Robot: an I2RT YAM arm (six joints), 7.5 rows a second.
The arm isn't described. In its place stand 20 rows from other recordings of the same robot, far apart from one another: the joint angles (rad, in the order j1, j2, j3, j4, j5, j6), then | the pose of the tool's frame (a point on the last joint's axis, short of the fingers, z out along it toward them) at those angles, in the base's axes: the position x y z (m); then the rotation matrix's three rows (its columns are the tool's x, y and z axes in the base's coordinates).
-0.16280, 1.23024, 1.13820, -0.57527, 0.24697, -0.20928 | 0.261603 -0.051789 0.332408; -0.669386 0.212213 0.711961; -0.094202 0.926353 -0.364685; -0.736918 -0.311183 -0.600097
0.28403, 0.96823, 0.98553, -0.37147, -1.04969, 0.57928 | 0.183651 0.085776 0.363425; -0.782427 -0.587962 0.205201; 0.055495 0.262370 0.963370; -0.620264 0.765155 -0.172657
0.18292, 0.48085, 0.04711, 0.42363, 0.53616, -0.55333 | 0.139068 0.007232 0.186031; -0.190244 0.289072 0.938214; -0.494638 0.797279 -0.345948; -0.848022 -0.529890 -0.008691
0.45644, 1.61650, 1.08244, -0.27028, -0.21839, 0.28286 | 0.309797 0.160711 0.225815; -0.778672 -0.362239 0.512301; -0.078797 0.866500 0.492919; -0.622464 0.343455 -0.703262
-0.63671, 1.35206, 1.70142, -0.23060, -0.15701, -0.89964 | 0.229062 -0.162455 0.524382; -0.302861 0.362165 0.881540; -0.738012 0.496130 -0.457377; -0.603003 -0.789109 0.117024
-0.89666, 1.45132, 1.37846, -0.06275, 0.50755, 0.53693 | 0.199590 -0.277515 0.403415; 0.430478 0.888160 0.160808; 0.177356 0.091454 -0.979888; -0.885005 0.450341 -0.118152
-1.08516, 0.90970, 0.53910, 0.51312, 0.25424, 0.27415 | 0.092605 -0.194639 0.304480; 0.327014 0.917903 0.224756; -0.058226 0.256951 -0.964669; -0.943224 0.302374 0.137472
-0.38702, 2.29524, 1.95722, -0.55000, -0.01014, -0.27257 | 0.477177 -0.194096 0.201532; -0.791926 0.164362 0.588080; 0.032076 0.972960 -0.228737; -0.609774 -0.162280 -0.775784
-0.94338, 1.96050, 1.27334, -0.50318, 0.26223, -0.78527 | 0.220308 -0.319524 0.148043; -0.978229 0.207525 0.000684; 0.185803 0.877294 -0.442529; -0.092436 -0.432768 -0.896754
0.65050, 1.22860, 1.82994, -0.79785, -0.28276, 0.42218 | 0.157591 0.132408 0.529154; -0.469242 -0.665447 0.580510; 0.137366 0.594371 0.792372; -0.872320 0.451556 -0.187494
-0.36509, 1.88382, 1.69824, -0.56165, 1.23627, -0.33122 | 0.376592 -0.179942 0.320202; -0.848914 0.516470 -0.112267; 0.210173 0.134975 -0.968302; -0.484946 -0.845600 -0.223131
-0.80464, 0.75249, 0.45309, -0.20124, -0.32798, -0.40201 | 0.128608 -0.117115 0.227308; -0.496521 0.317244 0.807975; -0.018213 0.926807 -0.375095; -0.867834 -0.200959 -0.454401
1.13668, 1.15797, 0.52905, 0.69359, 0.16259, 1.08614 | 0.113073 0.230196 0.266769; -0.719389 -0.409510 0.561053; 0.524252 0.209780 0.825319; -0.455674 0.887859 0.063773
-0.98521, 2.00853, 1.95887, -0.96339, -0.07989, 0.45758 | 0.244186 -0.363062 0.307481; -0.064002 0.931487 0.358100; 0.893284 0.213452 -0.395578; -0.444913 0.294567 -0.845744
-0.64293, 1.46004, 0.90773, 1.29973, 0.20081, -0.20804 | 0.244434 -0.191979 0.372436; 0.386775 0.801755 0.455625; -0.542618 0.597356 -0.590534; -0.745634 -0.018826 0.666089
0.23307, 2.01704, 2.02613, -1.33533, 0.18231, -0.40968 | 0.395322 0.087210 0.308107; -0.792433 -0.545180 0.273550; -0.590711 0.797698 -0.121404; -0.152023 -0.257793 -0.954165
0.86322, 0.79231, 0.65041, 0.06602, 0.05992, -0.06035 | 0.128278 0.146697 0.317908; -0.005773 -0.721425 0.692469; -0.099374 0.689466 0.717469; -0.995033 -0.064671 -0.075671
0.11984, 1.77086, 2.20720, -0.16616, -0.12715, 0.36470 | 0.371272 0.049255 0.559332; 0.161991 -0.318654 0.933927; 0.375852 0.895012 0.240184; -0.912411 0.312111 0.264750
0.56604, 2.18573, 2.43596, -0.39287, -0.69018, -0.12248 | 0.405838 0.284722 0.433517; -0.003574 -0.953046 0.302804; -0.113893 0.301223 0.946728; -0.993487 -0.031103 -0.109622
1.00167, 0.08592, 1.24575, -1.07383, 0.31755, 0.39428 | -0.040611 -0.084107 0.393986; -0.200278 -0.601856 0.773083; 0.364132 0.686822 0.629034; -0.909559 0.407486 0.081600
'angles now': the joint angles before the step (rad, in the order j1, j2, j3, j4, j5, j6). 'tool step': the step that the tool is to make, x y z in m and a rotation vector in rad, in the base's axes. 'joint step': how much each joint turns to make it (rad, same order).
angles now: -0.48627, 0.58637, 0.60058, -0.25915, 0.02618, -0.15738
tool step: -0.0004, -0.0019, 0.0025, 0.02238, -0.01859, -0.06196
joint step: 0.00024, 0.00528, 0.00905, -0.00005, 0.05352, 0.04266
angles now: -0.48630, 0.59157, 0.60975, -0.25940, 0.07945, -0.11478
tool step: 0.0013, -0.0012, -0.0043, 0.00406, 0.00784, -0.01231
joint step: -0.00025, 0.00559, -0.01310, 0.00961, 0.01172, 0.00287
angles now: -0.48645, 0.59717, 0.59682, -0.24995, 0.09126, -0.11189
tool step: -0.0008, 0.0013, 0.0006, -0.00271, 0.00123, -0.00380
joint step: 0.00796, -0.00574, 0.00173, -0.00730, 0.01213, 0.00003
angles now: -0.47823, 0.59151, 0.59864, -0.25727, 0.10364, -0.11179
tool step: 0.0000, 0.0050, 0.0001, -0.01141, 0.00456, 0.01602
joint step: 0.03481, -0.01165, -0.00162, -0.00820, 0.02123, -0.00728
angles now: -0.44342, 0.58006, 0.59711, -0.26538, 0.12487, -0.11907
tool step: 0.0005, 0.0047, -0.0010, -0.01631, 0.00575, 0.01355
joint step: 0.03658, -0.00977, -0.00644, -0.00030, 0.02655, -0.01119
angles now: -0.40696, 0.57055, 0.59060, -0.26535, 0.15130, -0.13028
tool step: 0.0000, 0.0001, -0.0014, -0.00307, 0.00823, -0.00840
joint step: 0.00380, -0.00020, -0.00328, -0.00282, 0.01331, -0.00292
